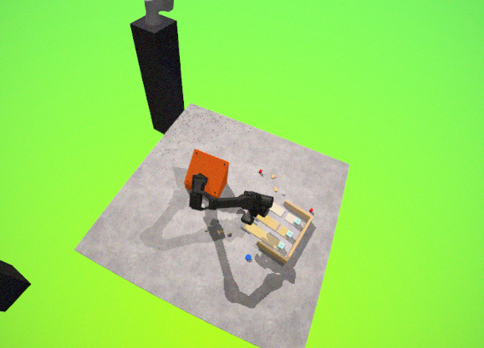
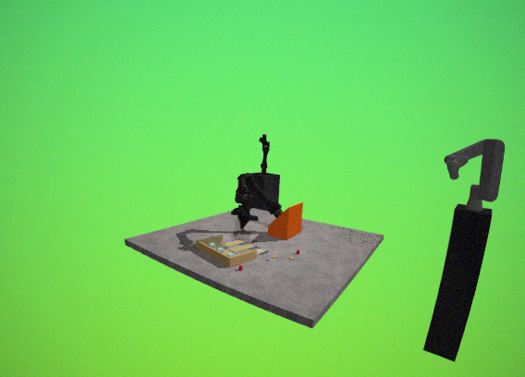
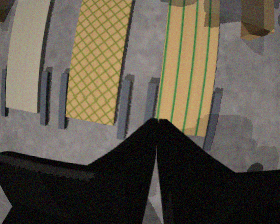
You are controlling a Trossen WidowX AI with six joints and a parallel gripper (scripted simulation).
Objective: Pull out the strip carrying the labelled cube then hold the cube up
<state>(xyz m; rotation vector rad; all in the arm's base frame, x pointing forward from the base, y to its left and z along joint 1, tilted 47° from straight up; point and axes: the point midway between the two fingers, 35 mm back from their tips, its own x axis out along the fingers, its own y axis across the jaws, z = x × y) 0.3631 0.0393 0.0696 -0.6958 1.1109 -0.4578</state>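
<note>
Right now my gripper tip is 50 mm short of the cross-hatched strip, 60 mm to the right of it and 100 mm above it. Also, from my gripper tip: blue piece: 80 mm ahead, 190 mm to the right, 90 mm below.
</note>
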